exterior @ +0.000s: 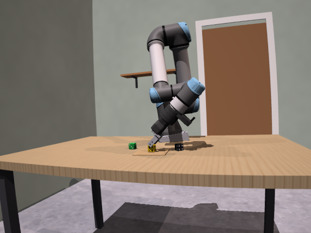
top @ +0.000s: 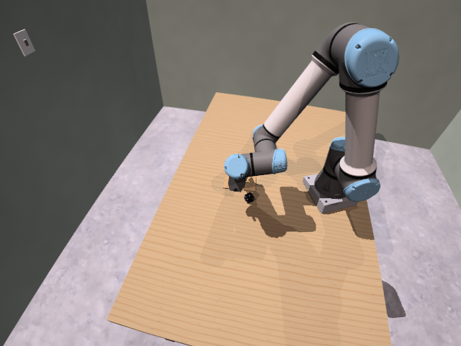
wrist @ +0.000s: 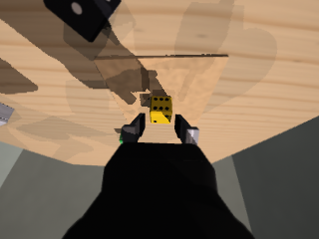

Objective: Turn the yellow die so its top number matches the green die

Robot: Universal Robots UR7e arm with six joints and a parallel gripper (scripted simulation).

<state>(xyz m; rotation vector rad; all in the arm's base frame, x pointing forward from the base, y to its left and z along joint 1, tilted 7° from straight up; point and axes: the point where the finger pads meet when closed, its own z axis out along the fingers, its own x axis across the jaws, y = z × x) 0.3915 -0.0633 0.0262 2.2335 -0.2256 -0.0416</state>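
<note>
Right now my hand is 30 mm above the yellow die and 10 mm to the left of it. Round my hand: tan mat 50 mm below, 10 mm to the right; then green die 120 mm to the right, 100 mm behind, 30 mm below; then black die 110 mm to the left, 30 mm below, 30 mm behind.
</note>
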